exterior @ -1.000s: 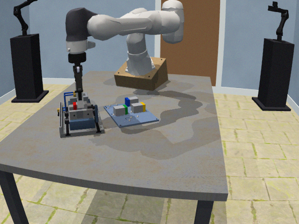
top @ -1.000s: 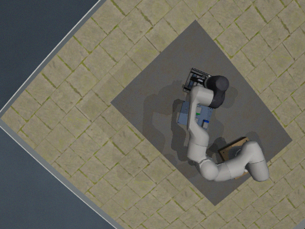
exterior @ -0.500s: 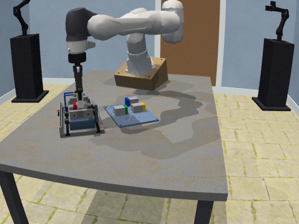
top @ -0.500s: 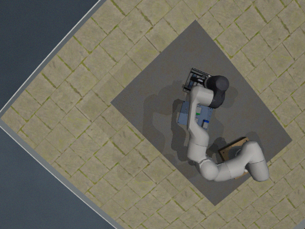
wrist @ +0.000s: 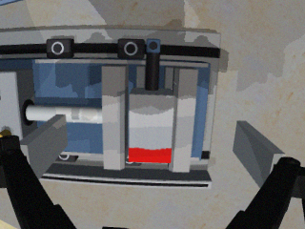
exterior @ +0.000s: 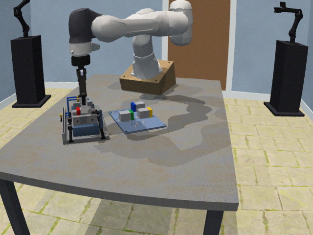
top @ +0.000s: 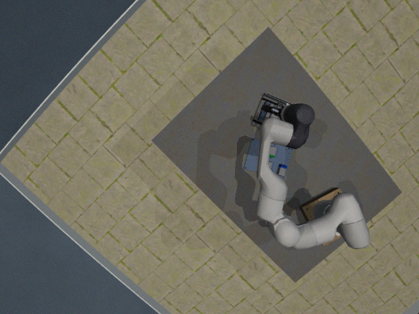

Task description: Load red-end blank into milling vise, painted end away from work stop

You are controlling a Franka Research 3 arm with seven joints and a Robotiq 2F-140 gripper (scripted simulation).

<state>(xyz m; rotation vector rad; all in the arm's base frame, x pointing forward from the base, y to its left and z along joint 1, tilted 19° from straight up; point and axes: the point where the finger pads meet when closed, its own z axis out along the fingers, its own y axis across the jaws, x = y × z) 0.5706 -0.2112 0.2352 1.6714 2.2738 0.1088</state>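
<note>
The red-ended blank lies 40 mm below my hand. Also, from my hand: green blank (140 mm behind, 160 mm to the left, 110 mm below); then work stop rod (10 mm behind, 40 mm to the left, 40 mm below); then hosed block (160 mm behind, 50 mm to the right, 60 mm below).
</note>
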